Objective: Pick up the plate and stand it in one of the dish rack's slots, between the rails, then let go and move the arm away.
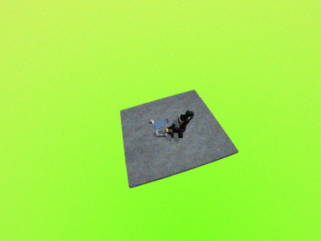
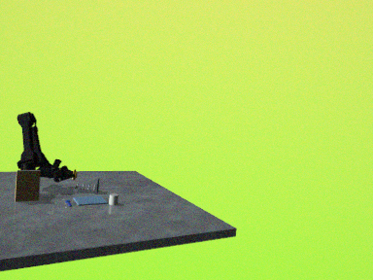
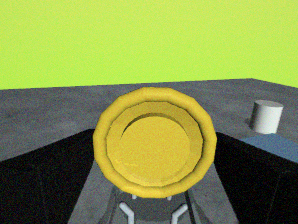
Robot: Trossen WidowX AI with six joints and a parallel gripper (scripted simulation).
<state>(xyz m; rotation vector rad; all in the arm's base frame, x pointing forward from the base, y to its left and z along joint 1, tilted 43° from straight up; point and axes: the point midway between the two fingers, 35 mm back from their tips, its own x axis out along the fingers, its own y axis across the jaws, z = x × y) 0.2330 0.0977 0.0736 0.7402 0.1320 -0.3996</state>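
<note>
Right now the dish rack is 7 cm below my gripper tip, 6 cm ahead of it and 3 cm to the right of it. Also, from my gripper tip: blue mat (21 cm to the right, 9 cm below, 3 cm ahead); then yellow plate (1 cm behind); then blue spoon (23 cm to the right, 9 cm below, 8 cm behind).
</note>
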